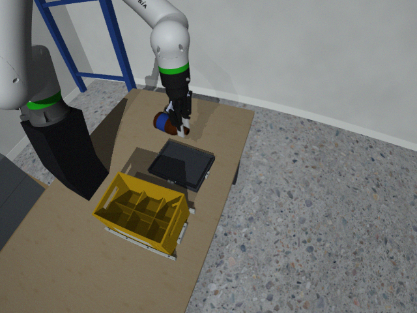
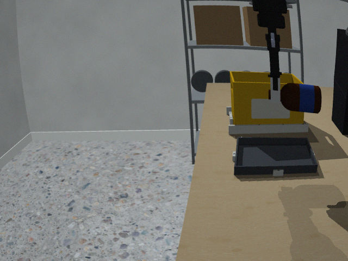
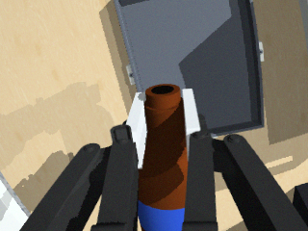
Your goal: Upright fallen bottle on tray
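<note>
Now: hand 50 mm past the brown bottle, 20 mm to the right of it and 20 mm above it. From my hand the other things lie so: dark grey tray: 20 mm behind, 40 mm to the right, 210 mm below; then yellow crate: 80 mm behind, 330 mm to the right, 140 mm below.
</note>
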